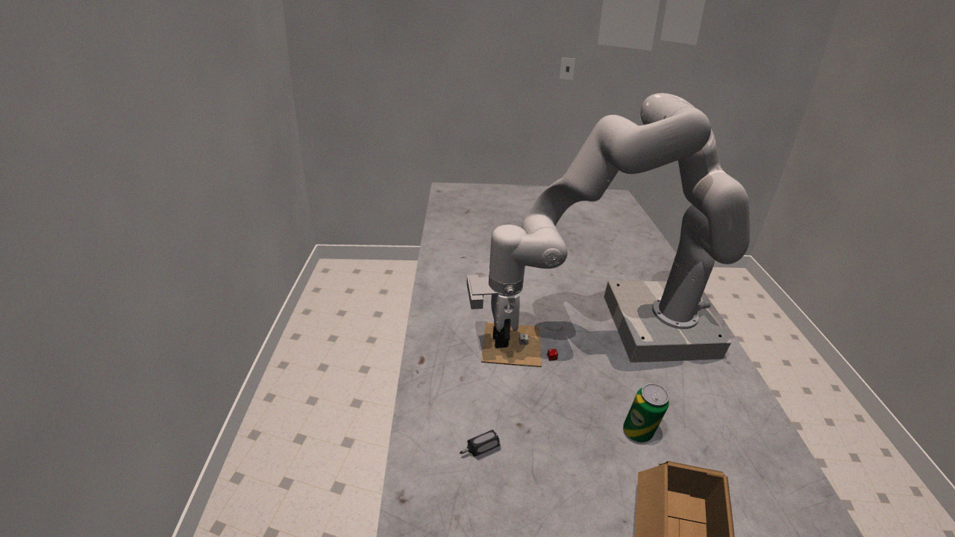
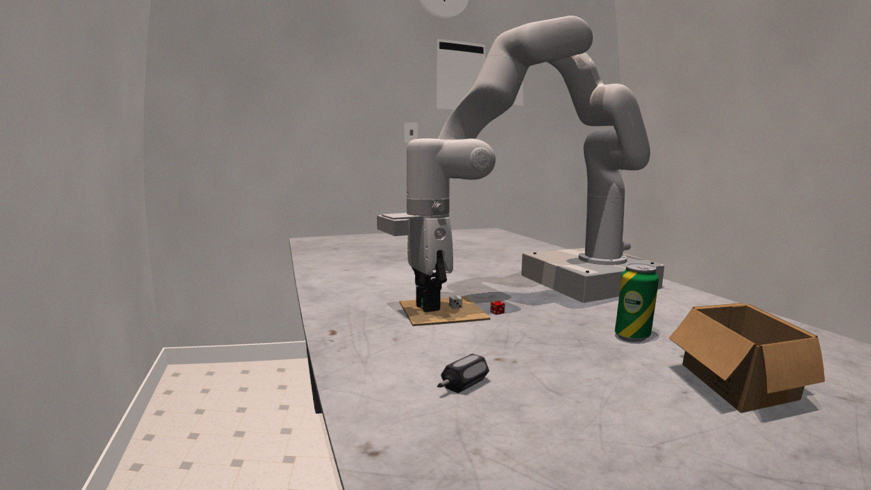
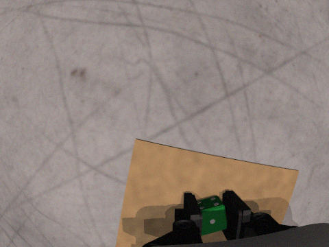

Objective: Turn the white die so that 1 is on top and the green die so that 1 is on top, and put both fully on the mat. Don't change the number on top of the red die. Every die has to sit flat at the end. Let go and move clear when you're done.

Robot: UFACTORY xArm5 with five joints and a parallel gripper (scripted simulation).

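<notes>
Right now my hand is 10 mm above the green die. Also, from my hand: tan mat (30 mm below, 30 mm behind); then red die (110 mm behind, 60 mm to the left, 20 mm below); then white die (60 mm behind, 20 mm below).
</notes>
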